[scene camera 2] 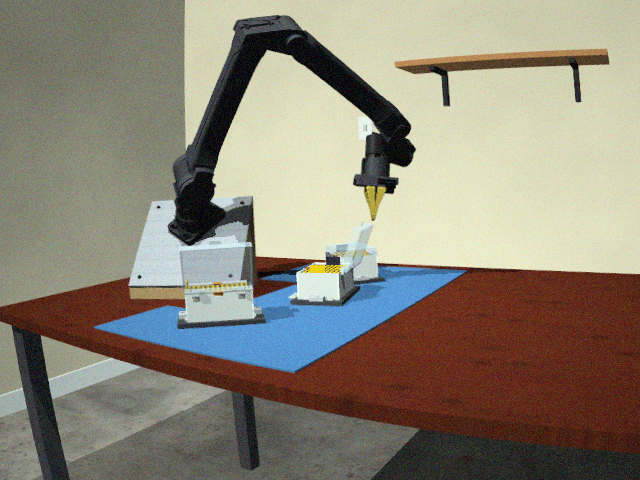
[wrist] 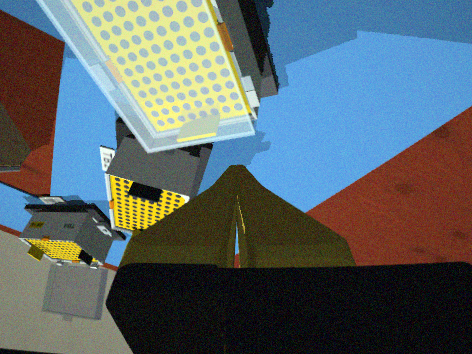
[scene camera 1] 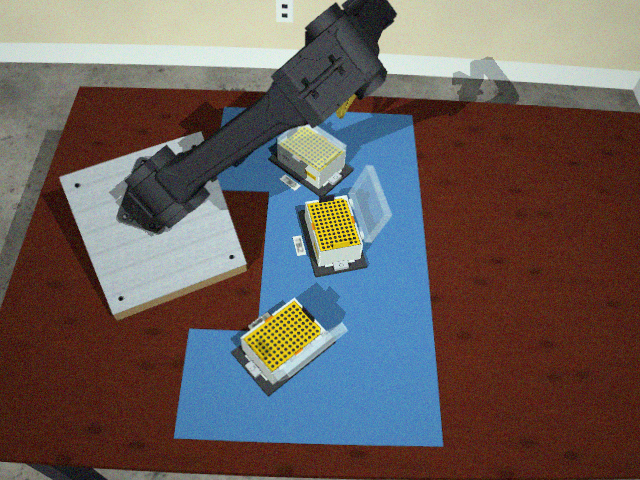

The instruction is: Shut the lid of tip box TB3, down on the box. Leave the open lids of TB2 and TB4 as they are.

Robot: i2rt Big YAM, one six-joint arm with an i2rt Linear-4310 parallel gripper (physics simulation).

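Frame: origin at the arm's base, x ahead, y left, z up, level; metres.
Seen in the pictures: gripper, between the fingertips: [scene camera 2: 373,220] [wrist: 236,176] [scene camera 1: 339,117]; arm's base, origin of its link: [scene camera 2: 197,222] [scene camera 1: 150,195].
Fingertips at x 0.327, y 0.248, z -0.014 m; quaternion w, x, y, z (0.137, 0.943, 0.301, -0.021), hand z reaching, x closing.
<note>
Offsets run from my fingertips to a thing's top centre. "*": to the spot under its first point. Level surfaces: height alone.
The box that I take for TB3 @(0.054 m back, 0.017 m right, 0.062 m down) [scene camera 1: 310,147] [scene camera 2: 366,267] [wrist: 170,60] stands at the back of the mat. Its clear lid lies over the yellow tip rack. In the wrist view a thin strip of rack shows along one edge; I cannot tell if the lid sits flush. The middle box, apparently TB2 @(0.005 m ahead, 0.209 m right, 0.062 m down) [scene camera 1: 333,224] [scene camera 2: 320,286] [wrist: 120,200], has its lid @(* 0.071 m ahead, 0.183 m right, 0.042 m down) [scene camera 1: 369,204] [scene camera 2: 361,240] standing open. The near box, apparently TB4 [scene camera 1: 281,335] [scene camera 2: 219,304] [wrist: 55,227], has its lid [scene camera 2: 217,263] [wrist: 75,290] upright. My gripper [scene camera 1: 340,114] [scene camera 2: 373,219] [wrist: 236,176] is shut and empty, above the back of the mat near TB3.
The blue mat @(0.137 m down) [scene camera 1: 361,403] [scene camera 2: 289,351] lies on the brown table @(0.140 m down) [scene camera 1: 516,310] [scene camera 2: 491,351]. A pale mounting board [scene camera 1: 170,279] [scene camera 2: 160,258] carries the arm's base at the left. A wall shelf [scene camera 2: 501,60] hangs at the back right.
</note>
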